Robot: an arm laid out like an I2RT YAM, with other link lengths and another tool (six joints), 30 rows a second.
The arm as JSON. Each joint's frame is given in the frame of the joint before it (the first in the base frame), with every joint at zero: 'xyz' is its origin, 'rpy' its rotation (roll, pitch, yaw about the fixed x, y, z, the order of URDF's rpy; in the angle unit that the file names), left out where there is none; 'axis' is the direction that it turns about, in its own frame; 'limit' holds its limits. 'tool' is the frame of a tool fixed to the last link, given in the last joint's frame.
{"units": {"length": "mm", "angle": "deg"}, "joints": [
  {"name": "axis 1", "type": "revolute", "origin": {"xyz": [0.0, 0.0, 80.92]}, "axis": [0.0, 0.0, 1.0], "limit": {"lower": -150.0, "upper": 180.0}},
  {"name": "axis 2", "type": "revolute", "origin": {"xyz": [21.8, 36.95, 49.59]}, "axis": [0.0, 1.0, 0.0], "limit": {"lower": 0.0, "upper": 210.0}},
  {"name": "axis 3", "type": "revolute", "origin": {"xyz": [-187.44, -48.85, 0.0]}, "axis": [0.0, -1.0, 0.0], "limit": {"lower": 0.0, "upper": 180.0}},
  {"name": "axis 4", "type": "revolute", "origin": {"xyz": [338.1, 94.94, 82.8]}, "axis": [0.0, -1.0, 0.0], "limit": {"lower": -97.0, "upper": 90.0}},
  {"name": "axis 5", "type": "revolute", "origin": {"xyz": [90.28, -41.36, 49.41]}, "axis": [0.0, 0.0, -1.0], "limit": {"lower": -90.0, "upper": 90.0}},
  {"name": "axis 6", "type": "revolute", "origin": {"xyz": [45.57, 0.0, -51.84]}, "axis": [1.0, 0.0, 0.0], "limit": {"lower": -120.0, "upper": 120.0}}
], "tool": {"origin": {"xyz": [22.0, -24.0, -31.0], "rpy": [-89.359, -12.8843, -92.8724]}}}
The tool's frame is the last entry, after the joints.
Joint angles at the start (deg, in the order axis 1, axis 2, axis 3, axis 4, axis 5, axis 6):
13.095, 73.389, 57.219, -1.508, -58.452, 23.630
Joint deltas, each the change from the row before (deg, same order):
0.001, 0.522, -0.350, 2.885, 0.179, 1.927
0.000, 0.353, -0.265, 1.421, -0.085, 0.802
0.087, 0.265, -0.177, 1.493, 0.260, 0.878
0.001, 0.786, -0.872, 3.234, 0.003, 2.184
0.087, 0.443, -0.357, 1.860, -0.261, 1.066
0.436, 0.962, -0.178, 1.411, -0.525, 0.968
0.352, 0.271, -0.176, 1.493, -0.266, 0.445
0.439, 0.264, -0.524, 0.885, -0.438, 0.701
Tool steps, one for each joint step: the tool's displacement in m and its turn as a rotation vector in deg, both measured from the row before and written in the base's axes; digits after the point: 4 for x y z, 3 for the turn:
0.0029, 0.0012, -0.0008, 0.977, -0.155, -0.460
0.0013, 0.0006, -0.0018, 0.445, -0.020, -0.029
0.0013, 0.0011, -0.0003, 0.443, -0.209, -0.279
0.0020, 0.0013, -0.0061, 1.031, 0.527, -0.262
0.0008, 0.0014, -0.0022, 0.622, -0.012, 0.229
-0.0003, 0.0041, -0.0054, 0.449, 0.679, 0.855
-0.0002, 0.0031, -0.0003, 0.425, -0.580, 0.572
-0.0023, 0.0035, -0.0042, 0.289, 0.596, 0.810

